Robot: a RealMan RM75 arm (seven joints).
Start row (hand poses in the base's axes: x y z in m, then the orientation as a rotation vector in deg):
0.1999, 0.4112, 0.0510, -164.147, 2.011, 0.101
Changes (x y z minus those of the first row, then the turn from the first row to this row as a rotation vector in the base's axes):
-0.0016, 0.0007, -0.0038, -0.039, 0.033, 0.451
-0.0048, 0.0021, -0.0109, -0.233, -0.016, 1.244
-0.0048, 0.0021, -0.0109, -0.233, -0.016, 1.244
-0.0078, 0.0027, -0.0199, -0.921, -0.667, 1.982
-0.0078, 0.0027, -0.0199, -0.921, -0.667, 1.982
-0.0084, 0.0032, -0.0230, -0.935, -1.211, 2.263
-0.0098, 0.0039, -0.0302, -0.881, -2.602, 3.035
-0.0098, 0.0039, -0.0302, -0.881, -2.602, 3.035
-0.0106, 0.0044, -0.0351, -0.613, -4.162, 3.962
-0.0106, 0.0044, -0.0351, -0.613, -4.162, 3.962
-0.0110, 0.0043, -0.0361, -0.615, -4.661, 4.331
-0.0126, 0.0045, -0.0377, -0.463, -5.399, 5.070
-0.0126, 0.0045, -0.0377, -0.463, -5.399, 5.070
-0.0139, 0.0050, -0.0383, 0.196, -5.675, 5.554
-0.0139, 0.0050, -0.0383, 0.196, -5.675, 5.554
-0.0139, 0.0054, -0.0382, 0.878, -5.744, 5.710
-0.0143, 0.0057, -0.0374, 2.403, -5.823, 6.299
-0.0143, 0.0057, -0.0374, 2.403, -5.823, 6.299
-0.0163, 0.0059, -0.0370, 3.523, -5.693, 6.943
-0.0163, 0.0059, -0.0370, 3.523, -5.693, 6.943
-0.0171, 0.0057, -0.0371, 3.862, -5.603, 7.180
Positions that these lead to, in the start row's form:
0.1983, 0.4119, 0.0472, -164.193, 1.372, 0.238
0.1951, 0.4133, 0.0401, -164.393, 0.226, 0.322
0.1951, 0.4133, 0.0401, -164.393, 0.226, 0.322
0.1921, 0.4139, 0.0311, -165.072, -0.965, -0.478
0.1921, 0.4139, 0.0311, -165.072, -0.965, -0.478
0.1915, 0.4144, 0.0280, -165.074, -1.478, -1.204
0.1901, 0.4151, 0.0208, -164.967, -2.867, -3.049
0.1901, 0.4151, 0.0208, -164.967, -2.867, -3.049
0.1893, 0.4156, 0.0159, -164.603, -4.506, -5.094
0.1893, 0.4156, 0.0159, -164.603, -4.506, -5.094
0.1889, 0.4155, 0.0149, -164.564, -5.135, -5.737
0.1873, 0.4157, 0.0133, -164.336, -6.339, -6.640
0.1873, 0.4157, 0.0133, -164.336, -6.339, -6.640
0.1860, 0.4162, 0.0127, -163.638, -7.066, -6.905
0.1860, 0.4162, 0.0127, -163.638, -7.066, -6.905
0.1860, 0.4166, 0.0128, -162.945, -7.279, -6.937
0.1856, 0.4169, 0.0136, -161.389, -8.075, -6.855
0.1856, 0.4169, 0.0136, -161.389, -8.075, -6.855
0.1836, 0.4171, 0.0140, -160.245, -8.914, -6.490
0.1836, 0.4171, 0.0140, -160.245, -8.914, -6.490
0.1828, 0.4169, 0.0139, -159.899, -9.215, -6.300

